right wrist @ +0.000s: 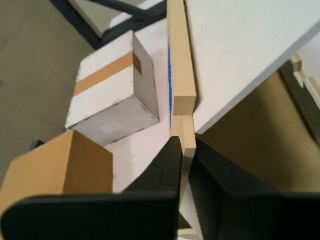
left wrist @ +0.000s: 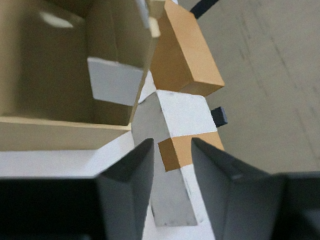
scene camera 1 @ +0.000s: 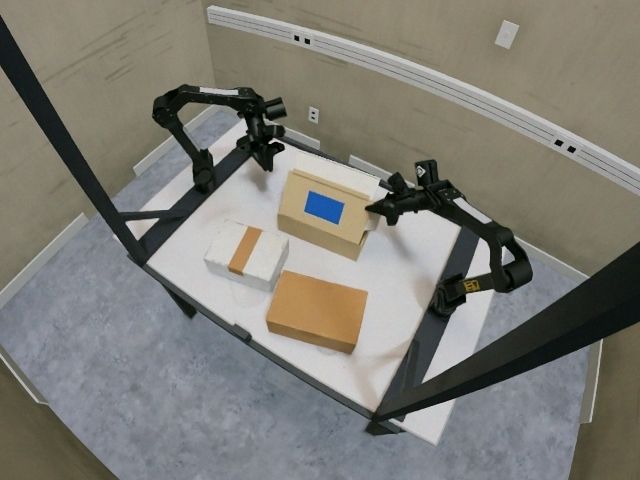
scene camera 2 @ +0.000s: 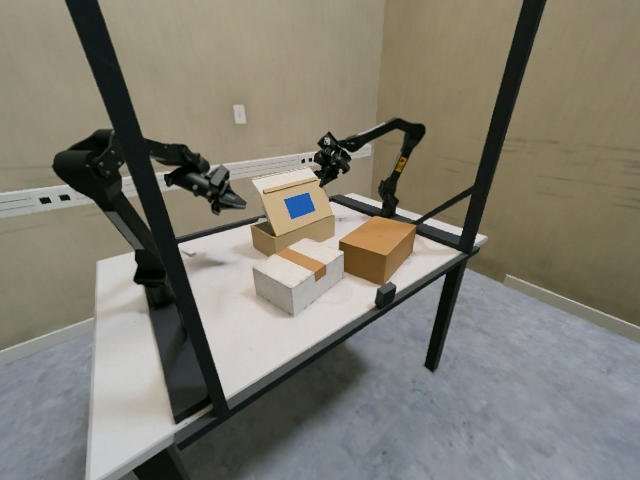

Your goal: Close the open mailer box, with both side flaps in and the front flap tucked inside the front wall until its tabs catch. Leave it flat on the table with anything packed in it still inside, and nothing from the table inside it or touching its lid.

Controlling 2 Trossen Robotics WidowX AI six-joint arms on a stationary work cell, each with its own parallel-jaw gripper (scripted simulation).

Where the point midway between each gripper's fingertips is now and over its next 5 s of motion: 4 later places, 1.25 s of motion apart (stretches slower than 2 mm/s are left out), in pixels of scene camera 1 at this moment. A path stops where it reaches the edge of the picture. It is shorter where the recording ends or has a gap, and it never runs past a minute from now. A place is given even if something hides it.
My left gripper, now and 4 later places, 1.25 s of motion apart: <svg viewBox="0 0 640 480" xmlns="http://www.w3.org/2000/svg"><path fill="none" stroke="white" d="M268 171L289 179L290 180L296 179L297 180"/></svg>
My right gripper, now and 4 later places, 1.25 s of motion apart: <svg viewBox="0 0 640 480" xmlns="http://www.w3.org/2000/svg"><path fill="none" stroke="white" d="M365 207L383 205L383 226L379 224L373 220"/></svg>
